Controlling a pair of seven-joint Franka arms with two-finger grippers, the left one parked.
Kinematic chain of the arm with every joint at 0, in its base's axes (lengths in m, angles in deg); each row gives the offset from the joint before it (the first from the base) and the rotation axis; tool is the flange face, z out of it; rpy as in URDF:
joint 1: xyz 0 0 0.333 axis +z
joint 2: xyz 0 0 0 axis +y
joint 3: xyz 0 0 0.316 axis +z
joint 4: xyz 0.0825 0 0 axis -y
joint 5: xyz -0.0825 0 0.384 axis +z
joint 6: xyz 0 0 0 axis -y
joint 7: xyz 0.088 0 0 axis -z
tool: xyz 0 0 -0.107 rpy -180 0 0
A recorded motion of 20 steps. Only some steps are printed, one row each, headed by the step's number.
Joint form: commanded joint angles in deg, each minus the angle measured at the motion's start. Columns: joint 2, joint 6, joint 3, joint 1, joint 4, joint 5, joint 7.
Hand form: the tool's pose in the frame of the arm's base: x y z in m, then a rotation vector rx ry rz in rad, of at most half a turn. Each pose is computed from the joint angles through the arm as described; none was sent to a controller.
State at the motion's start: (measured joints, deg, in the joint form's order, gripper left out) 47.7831 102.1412 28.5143 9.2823 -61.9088 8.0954 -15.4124
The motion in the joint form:
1: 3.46 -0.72 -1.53 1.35 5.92 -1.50 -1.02
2: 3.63 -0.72 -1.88 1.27 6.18 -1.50 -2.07
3: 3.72 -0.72 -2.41 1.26 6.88 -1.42 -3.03
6: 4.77 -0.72 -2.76 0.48 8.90 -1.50 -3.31
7: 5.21 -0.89 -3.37 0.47 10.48 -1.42 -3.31
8: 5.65 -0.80 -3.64 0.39 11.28 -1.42 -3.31
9: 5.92 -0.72 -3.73 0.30 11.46 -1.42 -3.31
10: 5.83 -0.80 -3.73 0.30 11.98 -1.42 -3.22
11: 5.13 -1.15 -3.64 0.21 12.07 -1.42 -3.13
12: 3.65 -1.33 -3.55 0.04 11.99 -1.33 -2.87
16: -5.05 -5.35 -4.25 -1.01 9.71 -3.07 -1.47
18: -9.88 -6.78 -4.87 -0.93 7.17 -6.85 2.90
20: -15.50 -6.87 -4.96 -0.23 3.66 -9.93 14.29
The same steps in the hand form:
1: 0.6744 0.3630 0.3621 -2.4798 -0.9956 0.1329
2: 0.6771 0.3592 0.3608 -2.4767 -1.0108 0.1245
3: 0.6815 0.3544 0.3635 -2.4763 -1.0222 0.1051
6: 0.6943 0.3392 0.3647 -2.4864 -0.9960 0.0752
7: 0.7010 0.3322 0.3694 -2.4958 -0.9826 0.0521
8: 0.7051 0.3280 0.3693 -2.5009 -0.9728 0.0408
9: 0.7067 0.3260 0.3671 -2.5030 -0.9674 0.0403
10: 0.7080 0.3250 0.3723 -2.5039 -0.9649 0.0282
11: 0.7072 0.3242 0.3819 -2.5044 -0.9678 0.0182
12: 0.7058 0.3228 0.4007 -2.5070 -0.9687 -0.0090
16: 0.6864 0.3039 0.4853 -2.5784 -1.0009 -0.0635
18: 0.6708 0.2970 0.5192 -2.6949 -0.9601 -0.0765
20: 0.6461 0.3025 0.5573 -2.8349 -0.7520 -0.1070

